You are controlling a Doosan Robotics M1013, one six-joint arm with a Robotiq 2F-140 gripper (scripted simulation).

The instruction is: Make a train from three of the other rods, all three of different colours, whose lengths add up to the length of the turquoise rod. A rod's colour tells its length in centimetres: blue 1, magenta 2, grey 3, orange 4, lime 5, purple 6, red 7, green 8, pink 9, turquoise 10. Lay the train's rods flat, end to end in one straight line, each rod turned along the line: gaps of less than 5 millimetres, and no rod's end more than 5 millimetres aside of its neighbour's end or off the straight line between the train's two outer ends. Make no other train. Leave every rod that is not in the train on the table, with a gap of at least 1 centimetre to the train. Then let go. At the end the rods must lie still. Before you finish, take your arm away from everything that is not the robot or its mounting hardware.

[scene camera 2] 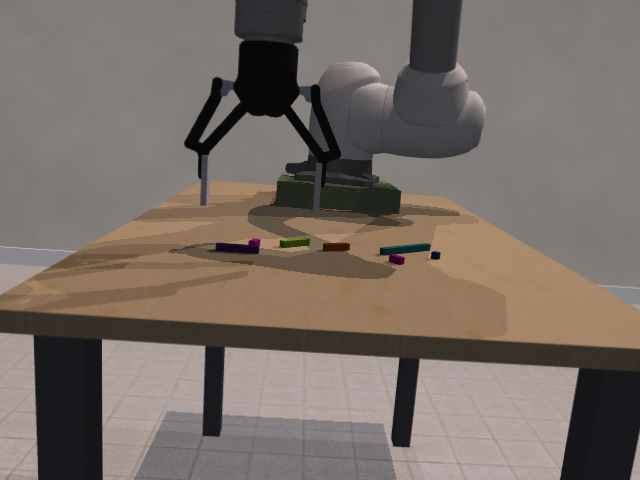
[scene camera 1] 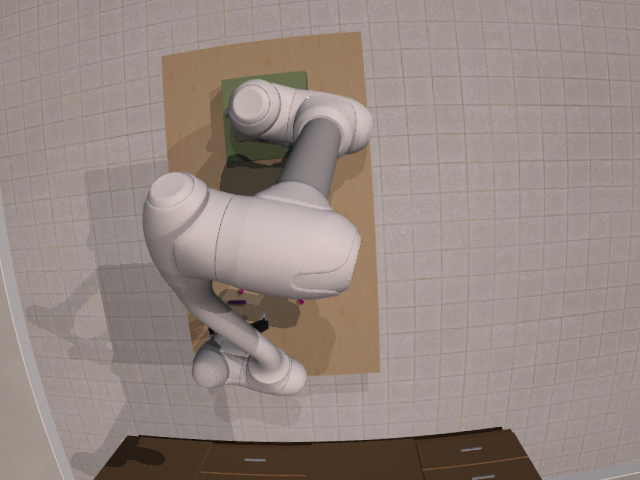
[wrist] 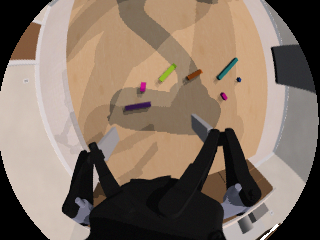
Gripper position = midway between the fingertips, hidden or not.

Note:
In view: my gripper (scene camera 2: 260, 208).
My gripper shows as well in the wrist view (wrist: 153, 127).

